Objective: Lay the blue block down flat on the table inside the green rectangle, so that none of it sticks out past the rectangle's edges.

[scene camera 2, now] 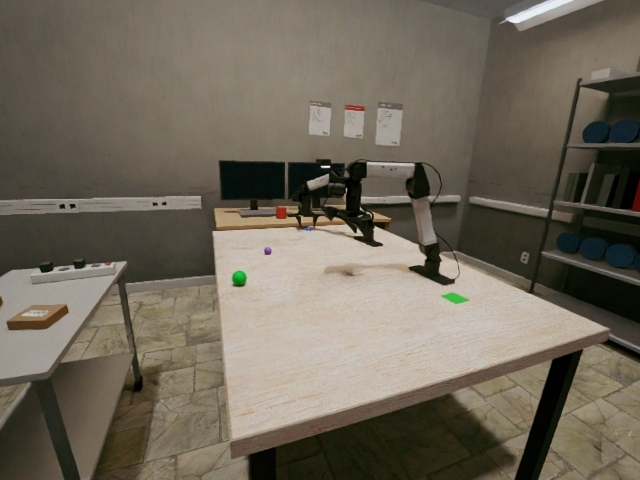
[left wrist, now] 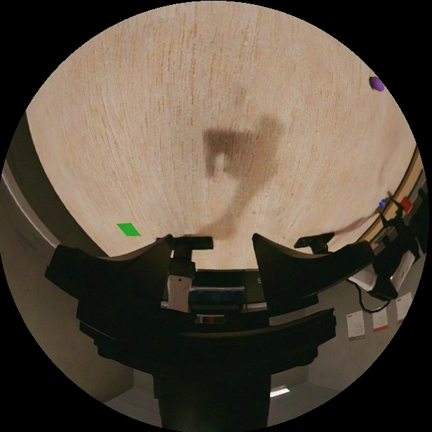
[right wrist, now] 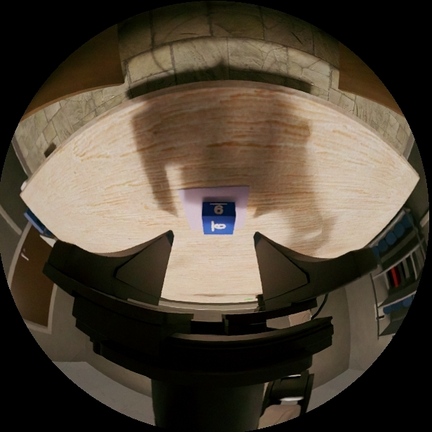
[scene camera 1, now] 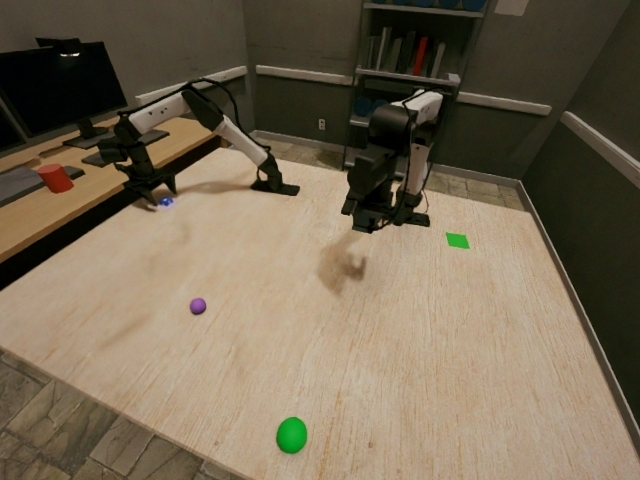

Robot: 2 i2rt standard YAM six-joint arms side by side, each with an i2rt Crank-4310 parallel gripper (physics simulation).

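Where they show: left gripper, fingertip midpoint: [scene camera 2: 360, 235]; right gripper, fingertip midpoint: [scene camera 2: 307, 228] [scene camera 1: 166, 200]; left arm's base, link origin: [scene camera 2: 430, 275]; right arm's base, link origin: [scene camera 2: 367, 241] [scene camera 1: 275, 188].
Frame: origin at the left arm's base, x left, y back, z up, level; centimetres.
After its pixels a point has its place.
Observation:
The blue block [scene camera 1: 165, 201] @[y -17.8, x -87.6, z 1.9 cm] [scene camera 2: 308, 228] @[y -16.8, x -87.1, z 1.9 cm] [left wrist: 382, 202] [right wrist: 218, 218], marked with white characters, sits on a lavender patch [right wrist: 242, 197] at the table's far left in scene camera 1. My right gripper [scene camera 1: 164, 198] @[y -17.3, x -87.5, z 2.1 cm] [scene camera 2: 307, 226] @[y -17.3, x -87.5, z 2.1 cm] [right wrist: 213, 233] is open above it. In the right wrist view the block lies just beyond the gap between the fingertips, apart from both fingers. The green rectangle [scene camera 1: 458, 240] @[y -8.3, x 19.5, z 0.1 cm] [scene camera 2: 454, 298] @[y -8.8, x 19.5, z 0.1 cm] [left wrist: 128, 229] lies flat on the table, right of the arm bases in scene camera 1, with nothing on it. My left gripper [left wrist: 212, 235] is open and empty, raised above the table.
A purple ball [scene camera 1: 197, 305] @[y -55.4, x -51.1, z 3.3 cm] [scene camera 2: 267, 250] @[y -55.3, x -50.3, z 2.4 cm] [left wrist: 377, 83] and a green ball [scene camera 1: 292, 435] @[y -75.4, x -21.0, z 5.4 cm] [scene camera 2: 239, 277] @[y -75.3, x -18.9, z 3.9 cm] rest on the table. A desk with monitors and a red cup [scene camera 1: 55, 178] [scene camera 2: 280, 212] stands past the table's edge near the block. A wall runs along the right in scene camera 1.

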